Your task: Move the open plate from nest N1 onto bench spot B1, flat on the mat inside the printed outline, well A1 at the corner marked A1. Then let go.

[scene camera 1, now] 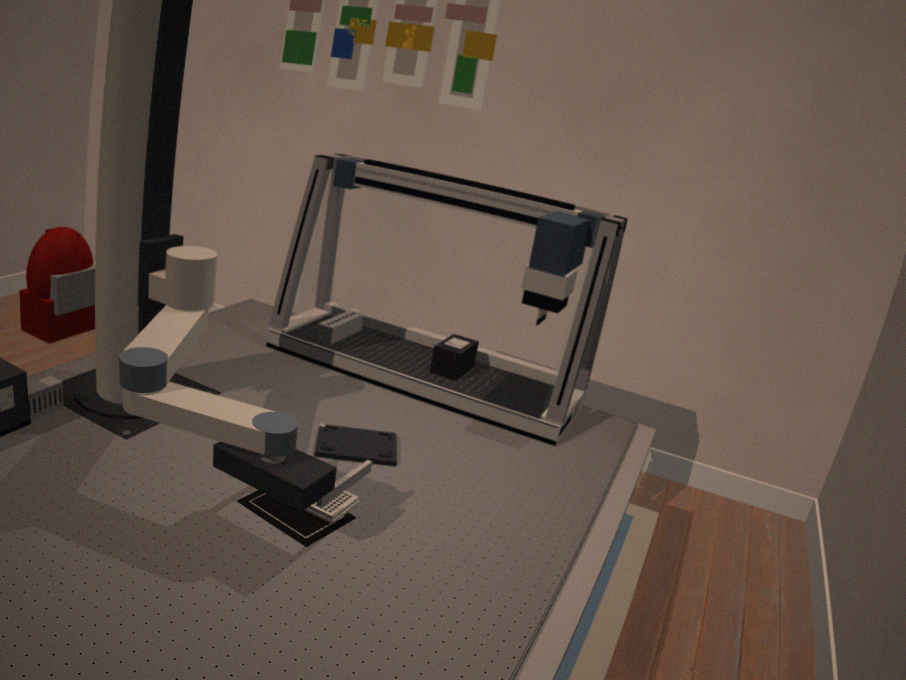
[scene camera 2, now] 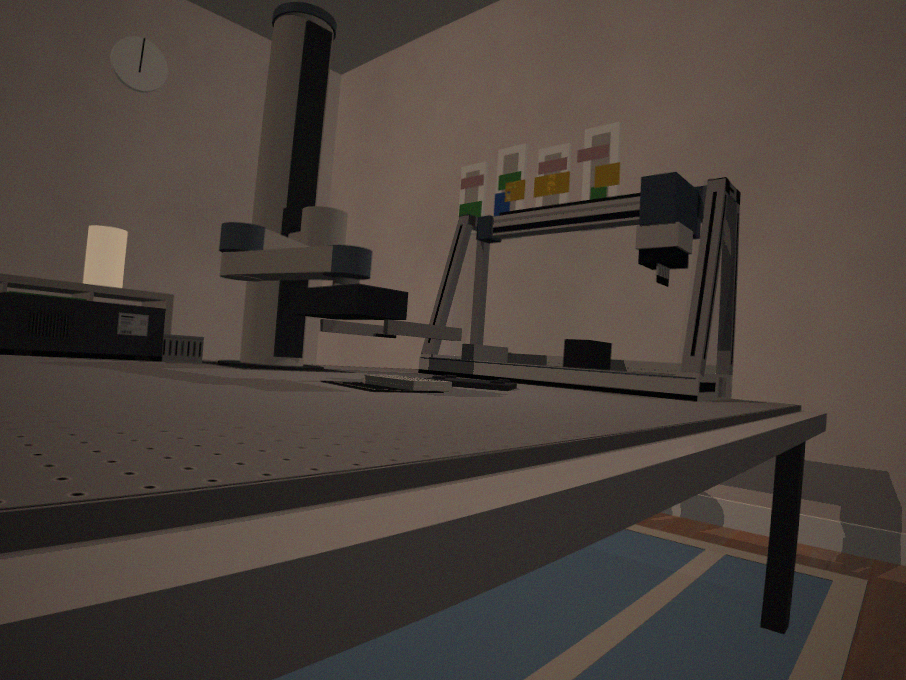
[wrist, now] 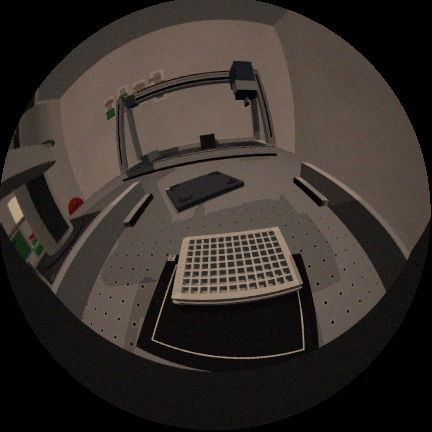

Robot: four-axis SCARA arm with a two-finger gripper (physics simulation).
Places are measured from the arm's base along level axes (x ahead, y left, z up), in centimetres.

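Pixels of known places: gripper, fingertip midpoint: [scene camera 1: 329, 448] [scene camera 2: 424, 333] [wrist: 221, 176]; arm's base at its link origin: [wrist: 63, 243].
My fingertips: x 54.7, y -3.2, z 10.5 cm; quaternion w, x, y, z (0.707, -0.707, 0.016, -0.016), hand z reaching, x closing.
Ahead of a thing's pixels: the offset from my fingertips to its top centre. "*": to the spot under its first point.
The white open plate @(dx +0.3, dy -3.4, dz -7.6 cm) [scene camera 1: 335, 505] [scene camera 2: 407, 382] [wrist: 237, 262] lies, apparently flat, over the far part of the black mat [scene camera 1: 303, 536] [scene camera 2: 353, 386] [wrist: 225, 325]. In the wrist view it sits slightly turned and shifted to the far side, reaching past the mat's far edge; a long stretch of the printed outline @(* dx -1.3, dy -13.0, dz -9.0 cm) [wrist: 227, 357] shows on the near side. The corner mark @(dx -7.6, dy -1.2, dz -9.0 cm) [wrist: 171, 257] is by the plate's far left; the plate's own A1 is unreadable. My gripper [scene camera 2: 428, 334] [wrist: 221, 176] is open and empty, above the plate. The dark low holder @(dx -4.1, dy +18.4, dz -7.4 cm) [scene camera 1: 357, 444] [wrist: 205, 191], seemingly nest N1, holds no plate.
A gantry frame [scene camera 1: 468, 196] [scene camera 2: 570, 219] [wrist: 197, 77] stands behind, with a black block @(* dx +0.4, dy +54.8, dz +1.6 cm) [scene camera 1: 454, 356] [scene camera 2: 586, 354] [wrist: 207, 140] on its deck. The arm's column [scene camera 1: 120, 182] [scene camera 2: 274, 131] rises at the left. The bench edge [scene camera 1: 585, 556] runs along the right.
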